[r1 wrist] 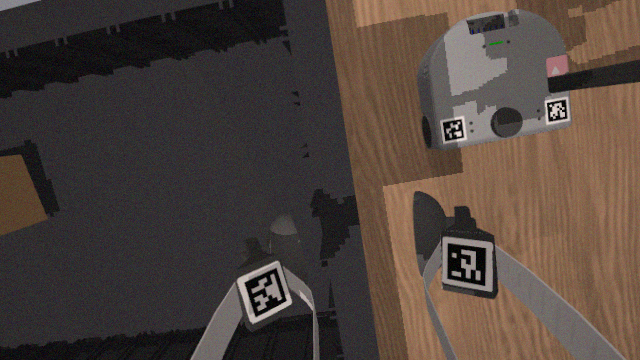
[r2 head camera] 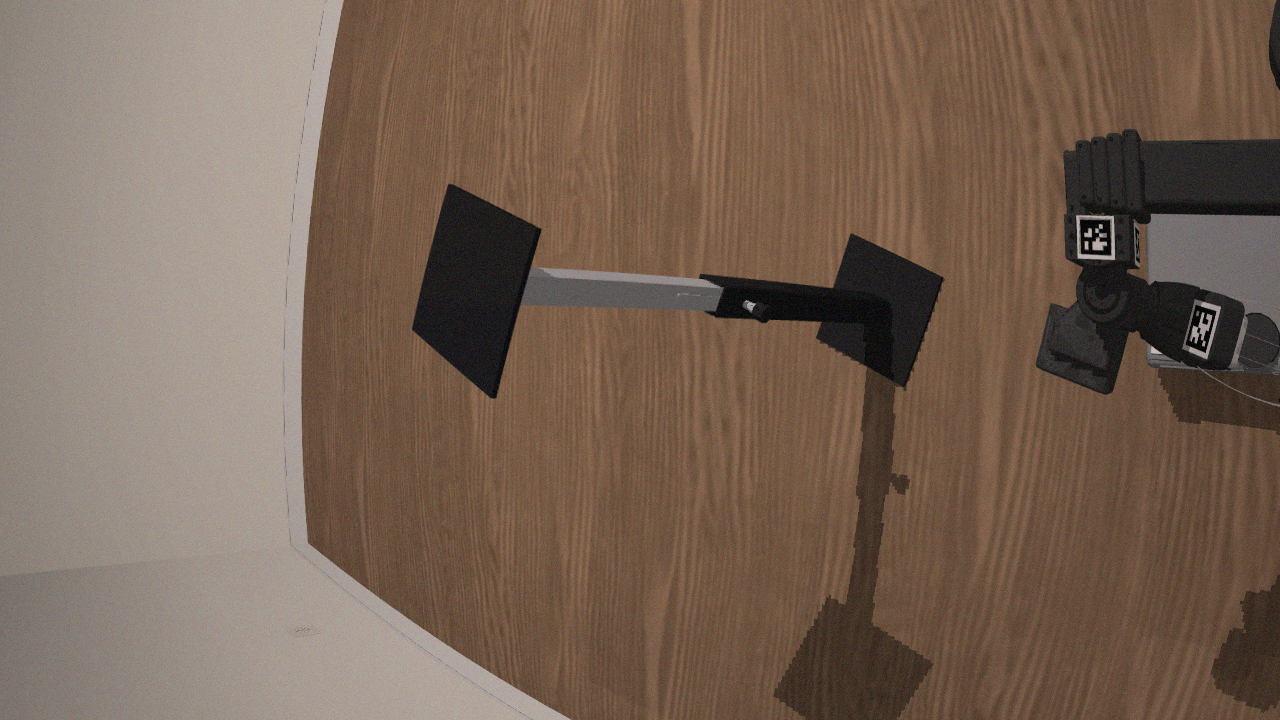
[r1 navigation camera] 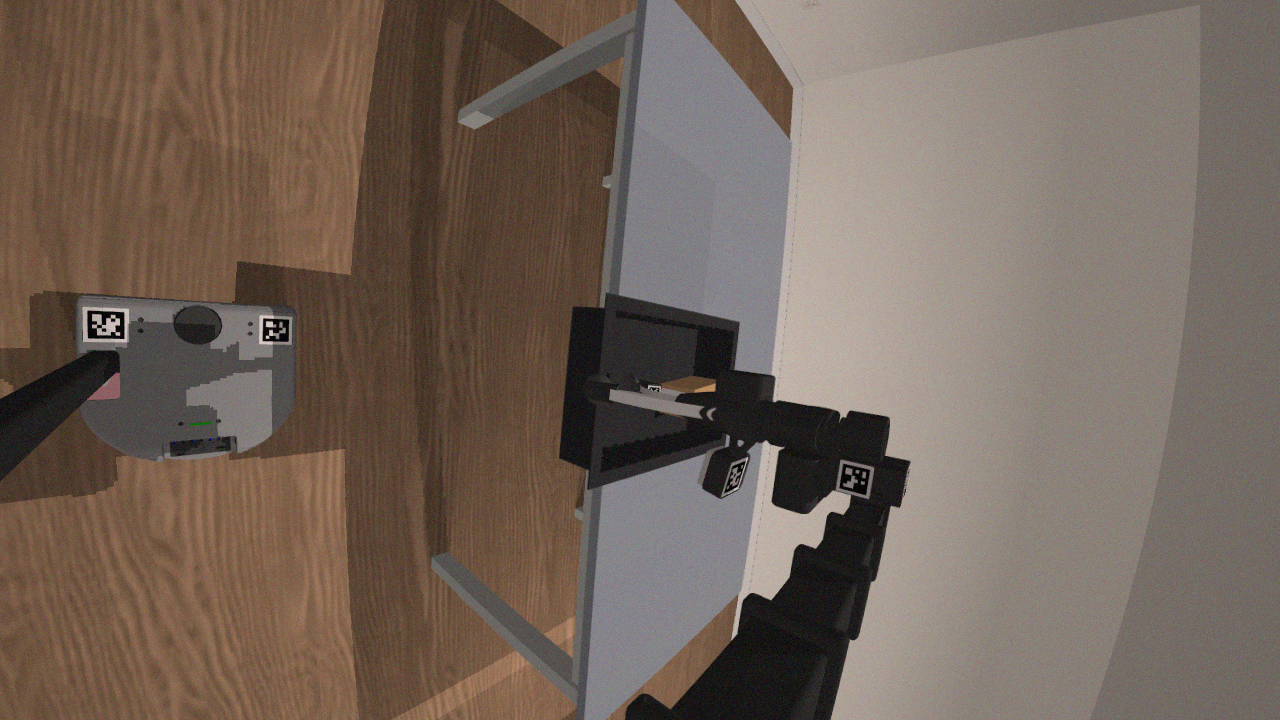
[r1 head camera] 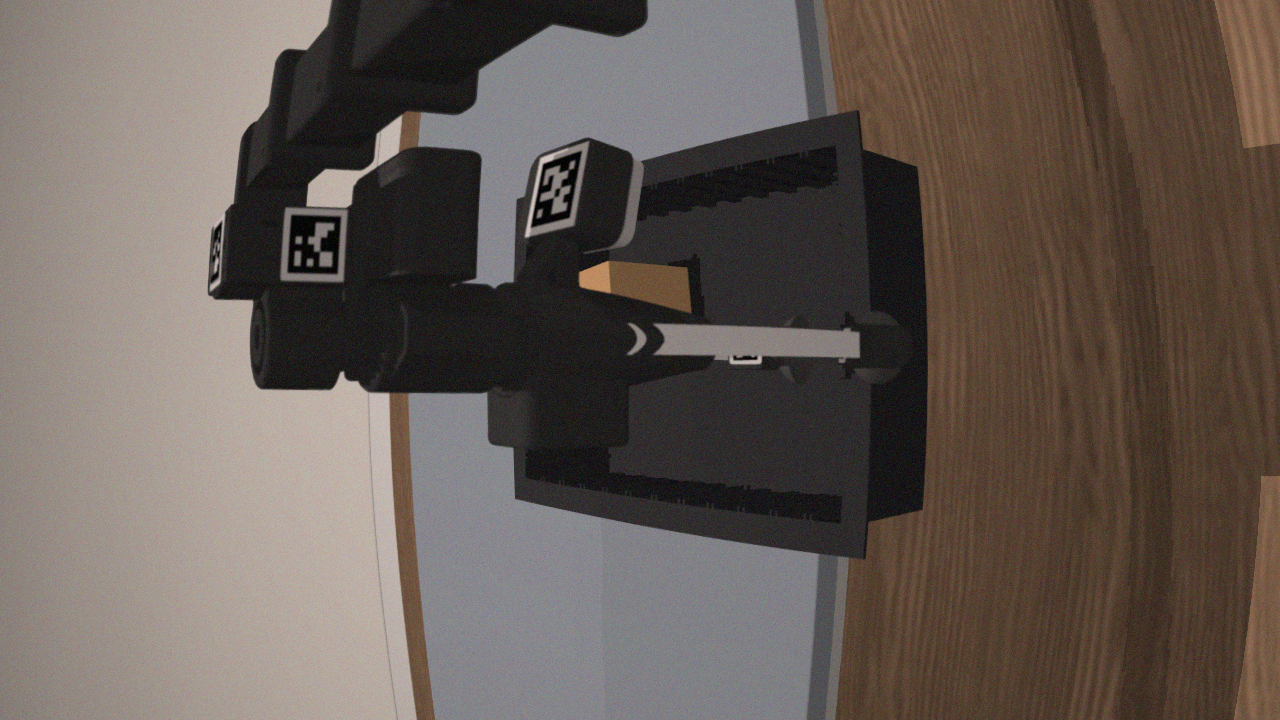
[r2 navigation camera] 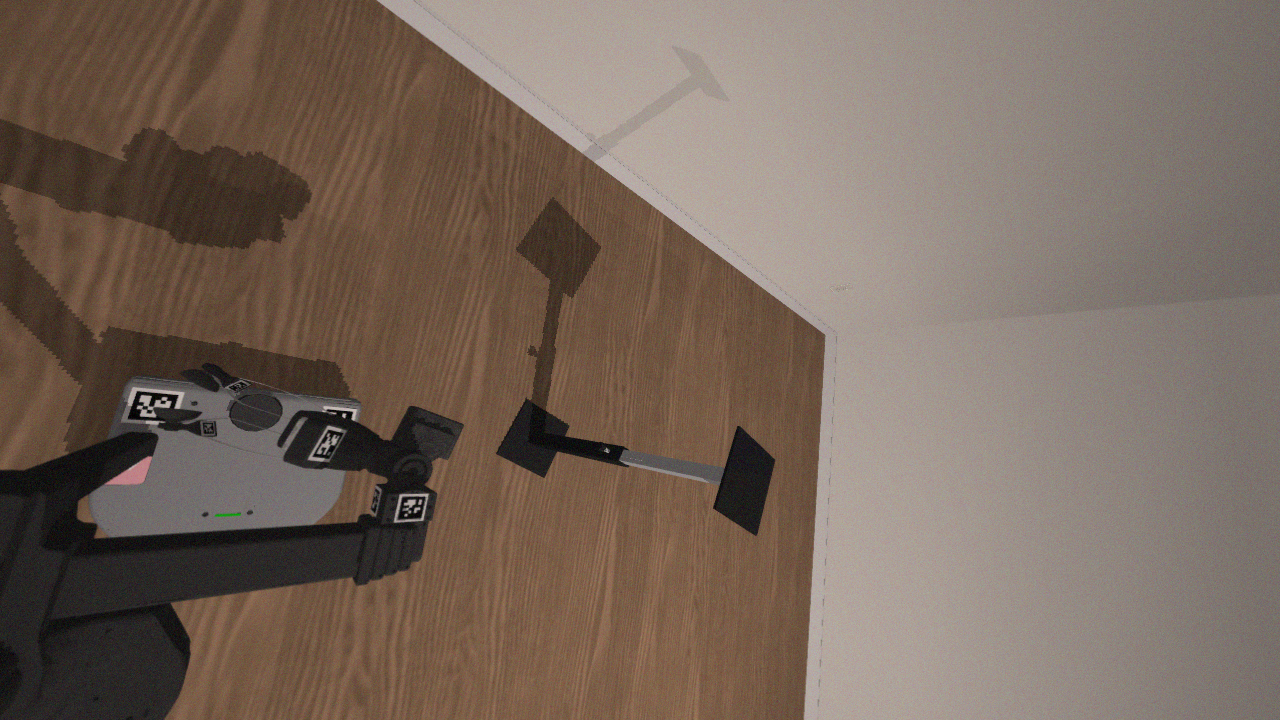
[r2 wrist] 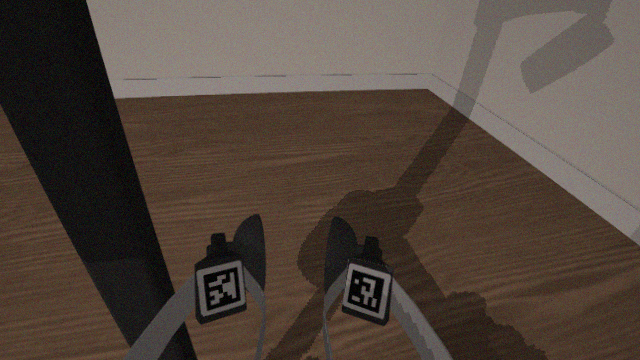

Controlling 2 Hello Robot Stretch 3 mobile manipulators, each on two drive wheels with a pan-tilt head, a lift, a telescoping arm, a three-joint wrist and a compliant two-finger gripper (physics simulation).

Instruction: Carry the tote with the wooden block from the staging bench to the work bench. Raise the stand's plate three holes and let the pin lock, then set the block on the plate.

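Note:
The black tote (r1 head camera: pixel 897 447) (r1 navigation camera: pixel 583 358) (r1 wrist: pixel 320 60) sits at the front edge of the blue-grey bench (r1 head camera: pixel 716 644) (r1 navigation camera: pixel 662 573). The wooden block (r1 head camera: pixel 648 284) (r1 navigation camera: pixel 689 383) (r1 wrist: pixel 20 195) lies inside it, partly hidden by r1's wrist in the head view. My r1 gripper (r1 head camera: pixel 841 347) (r1 navigation camera: pixel 614 386) (r1 wrist: pixel 356 235) is open at the tote's front wall, one finger on the inner side and one outside. The stand's black plate (r2 head camera: pixel 474 291) (r2 navigation camera: pixel 744 480) tops a grey post (r2 head camera: pixel 617 288) with a pin (r2 head camera: pixel 756 308) (r2 navigation camera: pixel 606 449) in its dark sleeve. My r2 gripper (r2 navigation camera: pixel 189 396) (r2 wrist: pixel 295 245) is open and empty, away from the stand.
A grey wheeled base (r1 navigation camera: pixel 205 376) (r1 wrist: pixel 500 75) stands on the floor in front of the bench. r2's base (r2 navigation camera: pixel 232 483) lies under its folded arm. A dark upright bar (r2 wrist: pixel 100 200) runs left of r2's fingers. Walls stand behind the bench and the stand.

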